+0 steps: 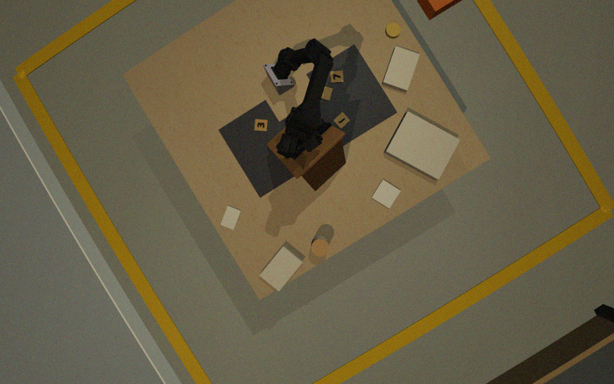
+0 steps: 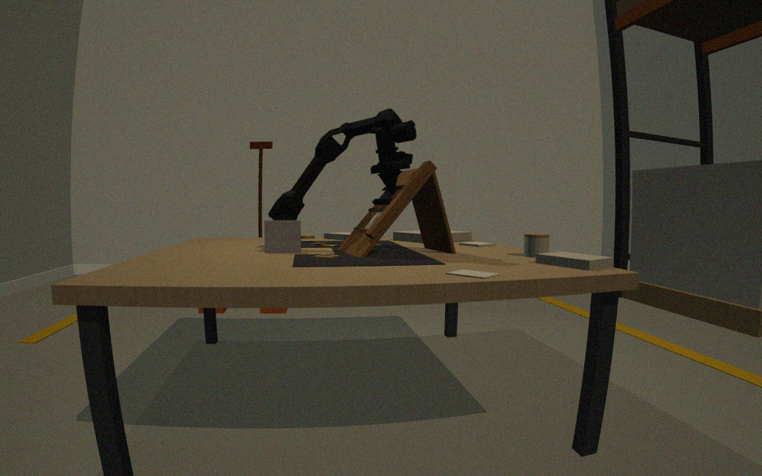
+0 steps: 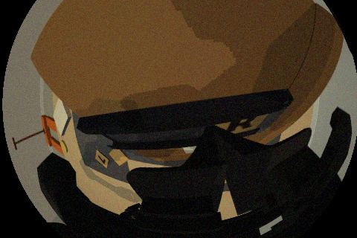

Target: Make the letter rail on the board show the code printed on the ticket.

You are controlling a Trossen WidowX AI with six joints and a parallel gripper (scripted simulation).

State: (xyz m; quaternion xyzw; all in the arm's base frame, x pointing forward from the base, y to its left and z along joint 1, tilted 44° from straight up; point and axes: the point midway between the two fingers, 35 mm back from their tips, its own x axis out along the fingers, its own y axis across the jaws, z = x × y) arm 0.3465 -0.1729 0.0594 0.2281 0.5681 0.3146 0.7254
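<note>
Now: gripper tip 22 cm to the right of the j tile, 18 cm above it and 3 cm past it. The rest, counted from my gripper tip: white box (48 cm to the left, 27 cm ahead, 17 cm below); white ticket (8 cm below, 5 cm behind, 2 cm to the right); dark mat (18 cm below, 15 cm behind, 8 cm to the left).
</note>
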